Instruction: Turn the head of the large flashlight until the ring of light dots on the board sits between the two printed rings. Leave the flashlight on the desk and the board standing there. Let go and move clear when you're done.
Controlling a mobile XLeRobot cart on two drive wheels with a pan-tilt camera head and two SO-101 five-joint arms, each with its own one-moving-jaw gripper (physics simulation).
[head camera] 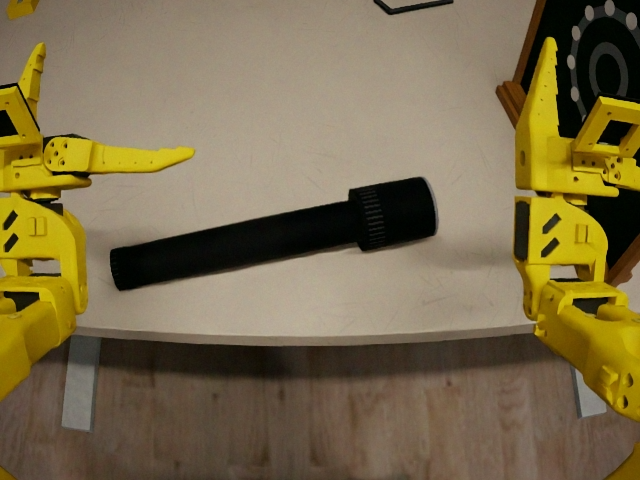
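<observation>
The large black flashlight lies on the desk, its long body to the left and its wider ribbed head to the right. The dark board stands at the right, partly cut off and partly hidden by my right arm. Light dots lie along the outer edge of the outer printed ring, away from the inner printed ring; the lower dots are hidden. My left gripper is wide open, up and left of the flashlight. My right gripper is open in front of the board, right of the head.
The board's wooden foot rests on the desk left of my right gripper. A bent black rod lies at the top edge of the picture. A yellow object shows at the top left. The desk's front edge runs below the flashlight.
</observation>
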